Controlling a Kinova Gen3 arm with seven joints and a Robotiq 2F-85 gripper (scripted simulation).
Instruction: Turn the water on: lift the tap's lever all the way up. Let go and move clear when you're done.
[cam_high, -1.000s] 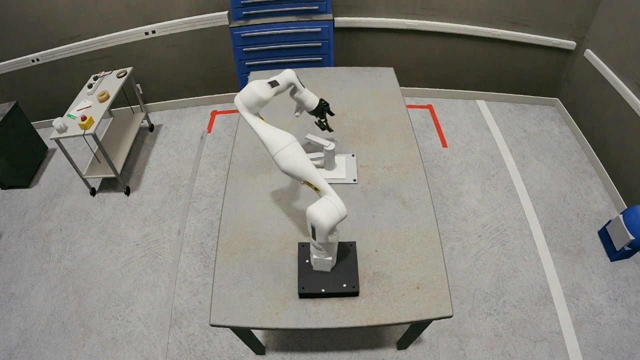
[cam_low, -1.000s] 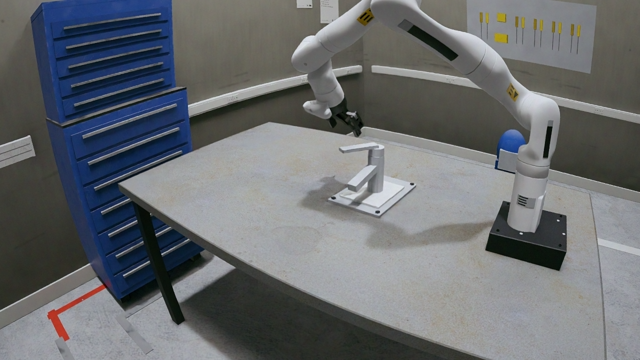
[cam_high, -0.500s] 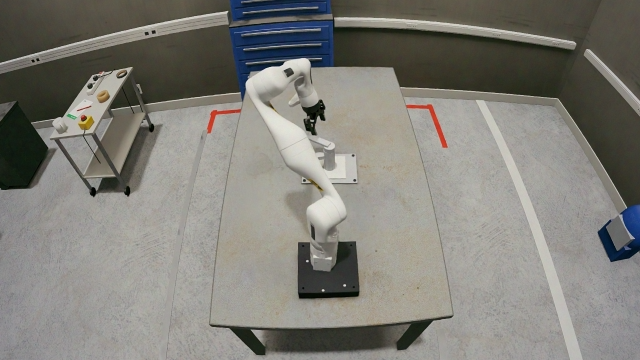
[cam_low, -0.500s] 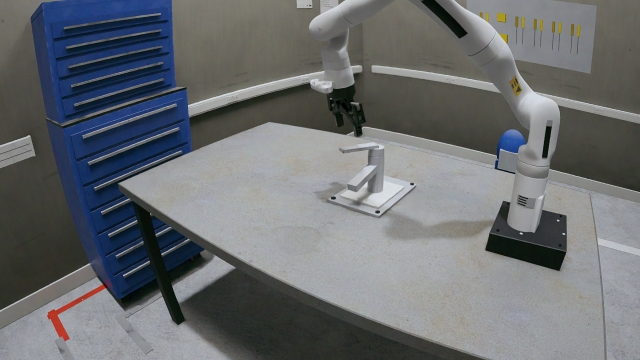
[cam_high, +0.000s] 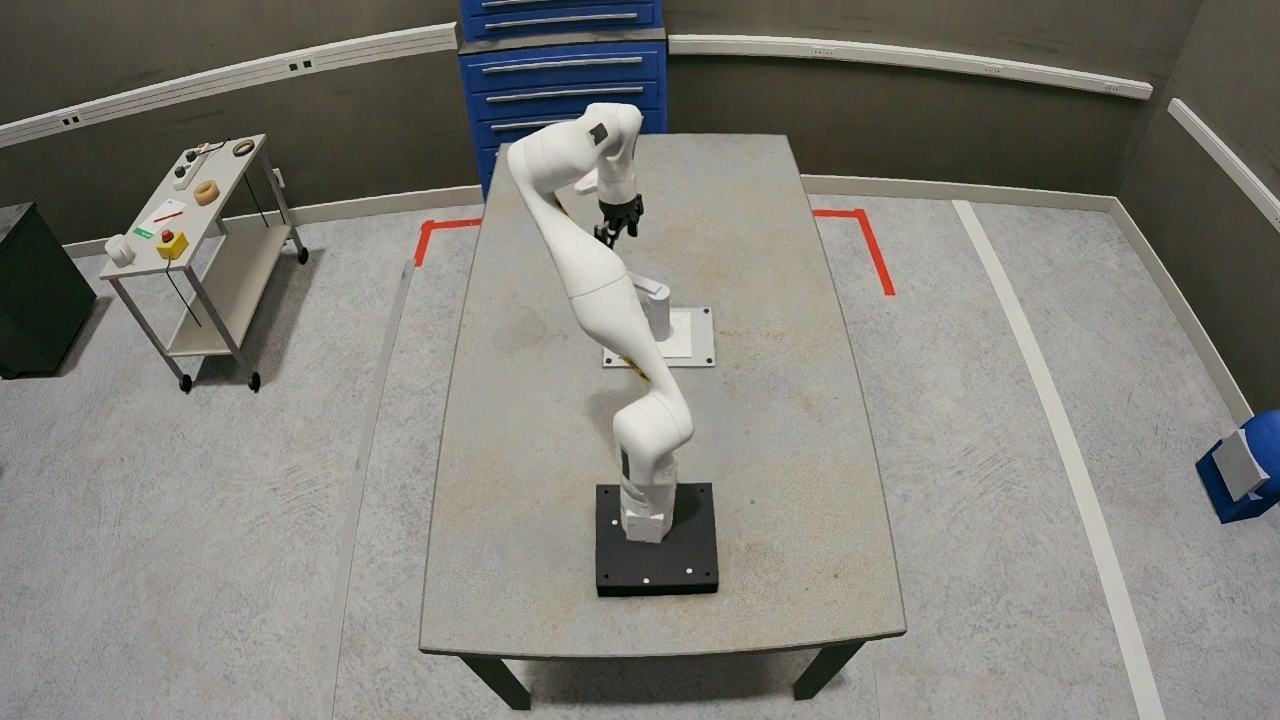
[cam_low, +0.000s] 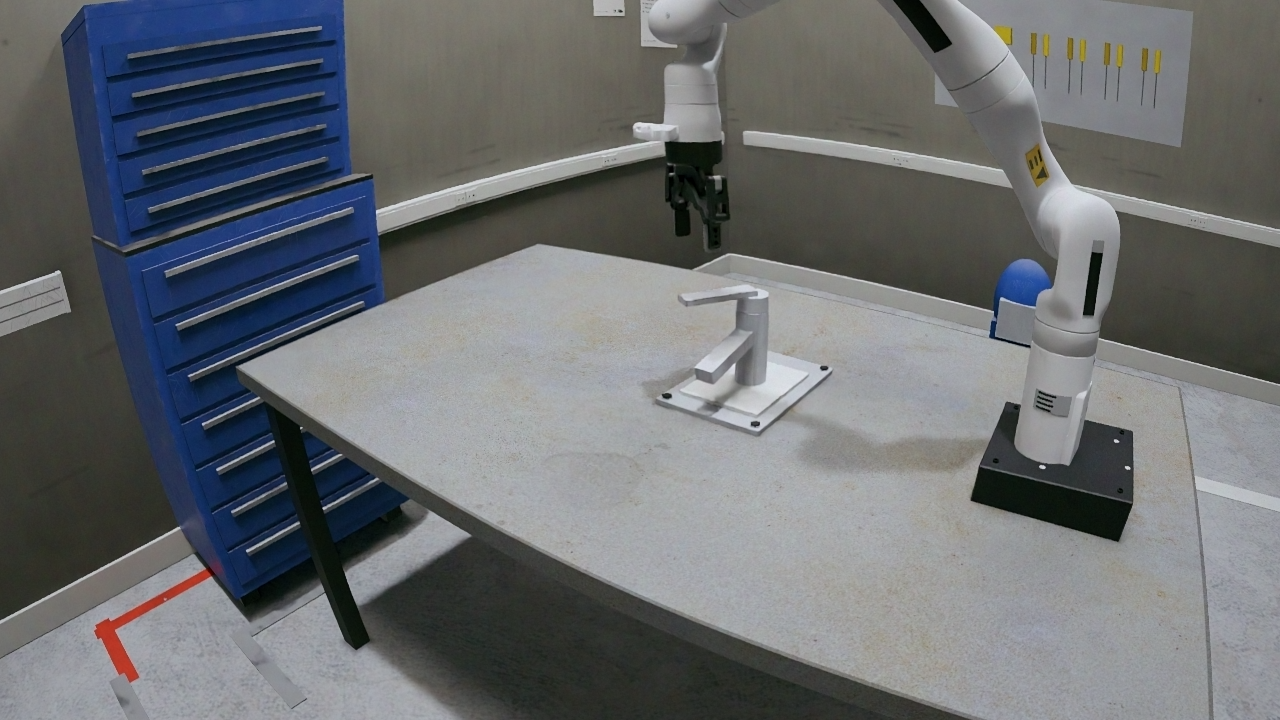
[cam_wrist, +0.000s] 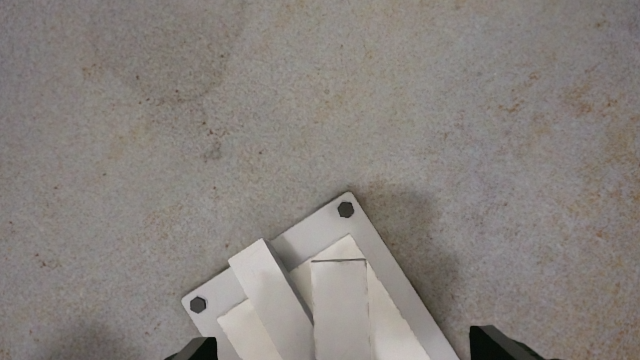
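The lever is 80 mm below my hand, 30 mm to the right of it and 10 mm behind it. Round my hand: tap: 140 mm below, 60 mm to the right, 20 mm behind; plate: 230 mm below, 80 mm to the right, 40 mm behind.
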